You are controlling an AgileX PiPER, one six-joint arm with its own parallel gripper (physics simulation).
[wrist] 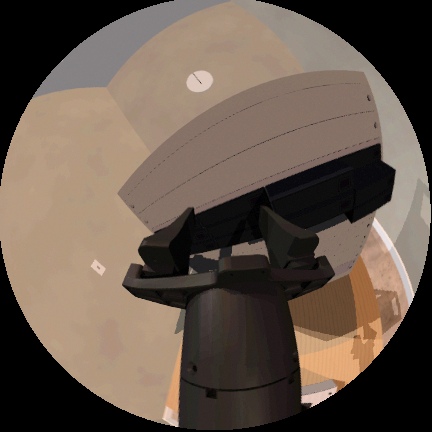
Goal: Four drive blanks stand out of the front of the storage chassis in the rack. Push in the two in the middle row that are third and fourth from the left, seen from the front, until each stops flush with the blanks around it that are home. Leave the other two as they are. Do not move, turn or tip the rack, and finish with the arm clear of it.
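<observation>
The rack point(255, 120) fills the upper right of the wrist view, its grey-brown panels running slanted above a black band, the storage chassis point(367, 153). At the right end a dark drive blank point(375, 187) stands far out of the front. To its left a long dark block point(310, 187) also stands out, with its left edge near the right fingertip. Single blanks and rows are hard to tell apart in the dark. My gripper point(226, 213) is open, with nothing seen between its fingers. Its fingertips overlap the left half of the chassis front; contact cannot be told. The fingers hide part of the lower blanks.
Below the rack at the right is an orange-brown wooden surface point(340, 360) with shadows. A pale box point(322, 392) shows at the bottom. A white round disc point(200, 81) and a small white plate point(98, 267) are on the tan walls.
</observation>
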